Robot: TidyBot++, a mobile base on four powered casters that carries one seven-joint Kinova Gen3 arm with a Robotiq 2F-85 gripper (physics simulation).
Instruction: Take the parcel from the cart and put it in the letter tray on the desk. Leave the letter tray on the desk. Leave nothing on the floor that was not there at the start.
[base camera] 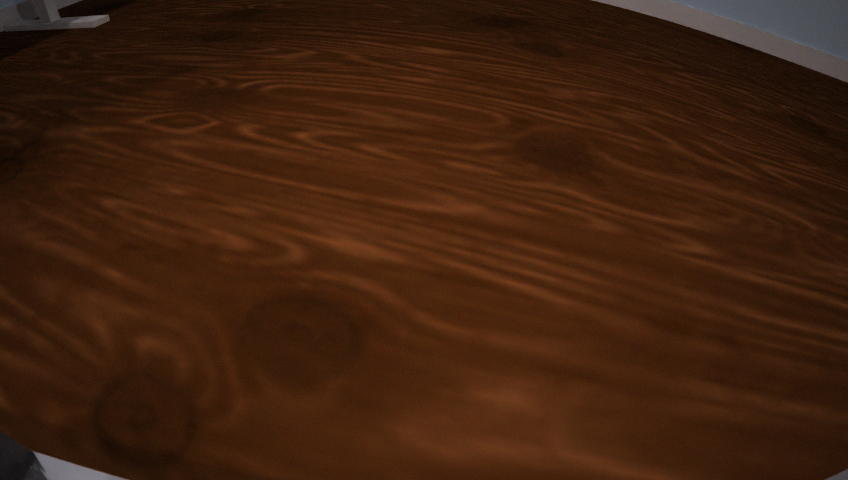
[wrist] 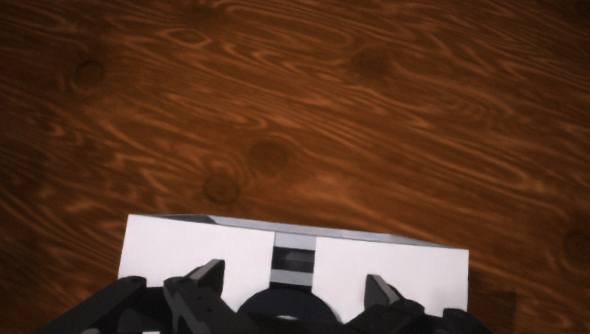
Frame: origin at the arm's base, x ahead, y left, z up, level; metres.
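Where they show: gripper, fingertip midpoint: (wrist: 293,283).
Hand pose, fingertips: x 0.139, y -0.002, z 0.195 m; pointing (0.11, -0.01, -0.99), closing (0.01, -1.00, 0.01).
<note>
After its pixels a point has its place.
My gripper (wrist: 293,283) {x 0.139, y -0.002, z 0.195 m} is open in the wrist view, its two dark fingers wide apart at the bottom with no object between them. It is over the white top of my own base. The parcel, the cart and the letter tray cannot be made out in either view. A white foot with an upright (base camera: 71,22) stands on the floor at the top left of the base camera view; I cannot tell whether it belongs to the desk.
The brown wood floor (base camera: 446,208) {x 0.530, y -0.025, z -0.397 m} (wrist: 320,125) {x 0.454, y -0.042, z -0.397 m} stretches ahead of my white base (wrist: 195,245) {x 0.119, y 0.141, z -0.014 m}. A pale skirting board (base camera: 731,34) {x 1.870, y -1.282, z -0.368 m} and a blue-grey wall (base camera: 797,20) {x 1.814, y -1.550, z -0.218 m} run along the top right of the base camera view.
</note>
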